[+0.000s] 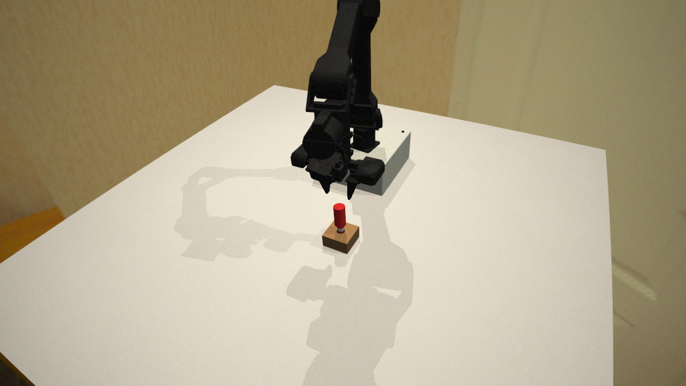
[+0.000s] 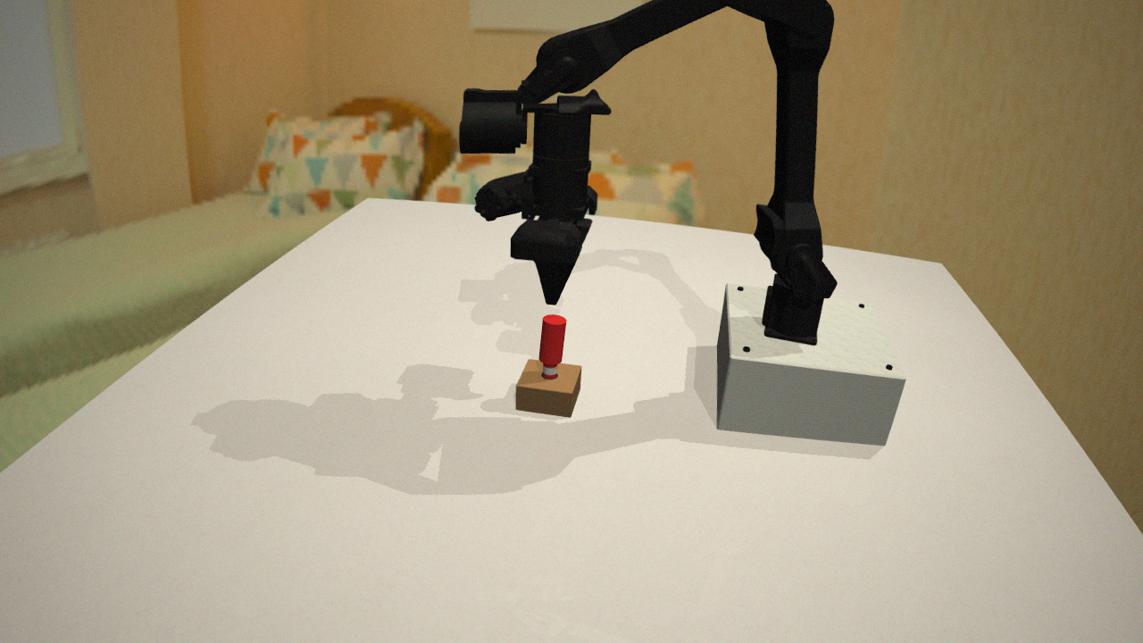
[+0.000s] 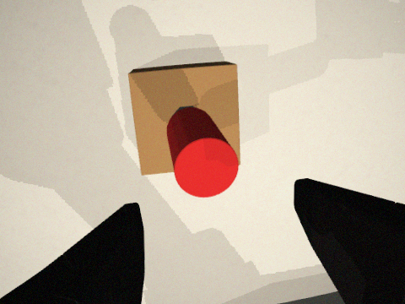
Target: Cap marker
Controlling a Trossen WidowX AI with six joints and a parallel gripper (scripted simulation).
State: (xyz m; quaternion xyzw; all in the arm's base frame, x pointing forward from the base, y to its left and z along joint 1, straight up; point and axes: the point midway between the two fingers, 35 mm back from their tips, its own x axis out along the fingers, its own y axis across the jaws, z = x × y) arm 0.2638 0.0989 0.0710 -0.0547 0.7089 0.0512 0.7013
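The red marker cap lies 5 cm below my gripper tip.
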